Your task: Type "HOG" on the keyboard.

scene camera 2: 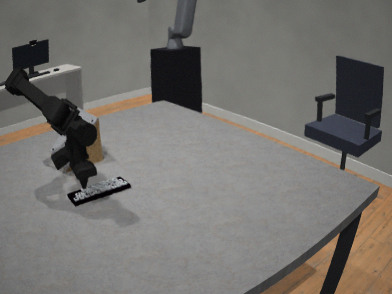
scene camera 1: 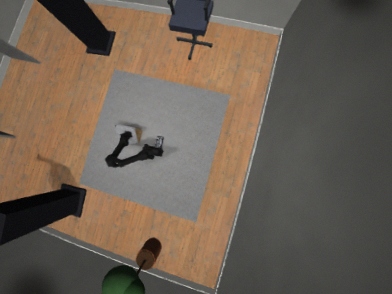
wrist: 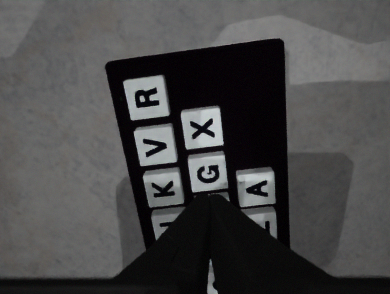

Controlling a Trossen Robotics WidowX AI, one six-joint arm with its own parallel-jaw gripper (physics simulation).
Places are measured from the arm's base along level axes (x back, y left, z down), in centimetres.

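Pixels of known places: gripper, fingertip midpoint: [scene camera 2: 84,188] [wrist: 208,205]; arm's base, origin of the base link: [scene camera 1: 128,134].
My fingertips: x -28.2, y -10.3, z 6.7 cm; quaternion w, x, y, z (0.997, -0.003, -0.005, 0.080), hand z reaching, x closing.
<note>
For each thing: its top centre in the pictures, then the offset to it from my fingertips. Level surfaces: height alone.
- keyboard, middle of its top: [wrist: 221,276] [scene camera 2: 97,187] [scene camera 1: 158,146] dx +0.0, dy +4.5, dz +1.3 cm
- G key, middle of its top: [wrist: 208,174] dx +0.1, dy -0.7, dz +1.3 cm
- X, middle of its top: [wrist: 202,129] dx +0.2, dy -2.5, dz +1.3 cm
- K, middle of its top: [wrist: 163,190] dx -1.8, dy -0.2, dz +1.3 cm
- A, middle of its top: [wrist: 256,189] dx +2.0, dy +0.3, dz +1.3 cm
- table, its level: dz +3.0 cm
The keyboard [scene camera 1: 160,139] [scene camera 2: 121,186] [wrist: 250,95] is a black slab with white letter keys, lying on the grey table. In the wrist view the G key [wrist: 207,172] lies just ahead of the fingertips, with X [wrist: 202,128] beyond it, K [wrist: 163,188] to the left and A [wrist: 256,187] to the right. My gripper [scene camera 2: 84,187] [wrist: 208,205] is shut and empty, pointing down at the keyboard. Its tips overlap a key directly behind G, whose letter is hidden. I cannot tell whether they touch it. Readable H and O keys do not show.
A wooden wedge [scene camera 1: 139,134] [scene camera 2: 96,145] with a pale plate stands on the table [scene camera 1: 185,185] [scene camera 2: 225,210] by the arm's base. A chair [scene camera 1: 191,20] [scene camera 2: 345,131] is beyond the table edge. A grey arm [scene camera 2: 185,20] stands on a black pedestal [scene camera 2: 176,75] behind the table.
</note>
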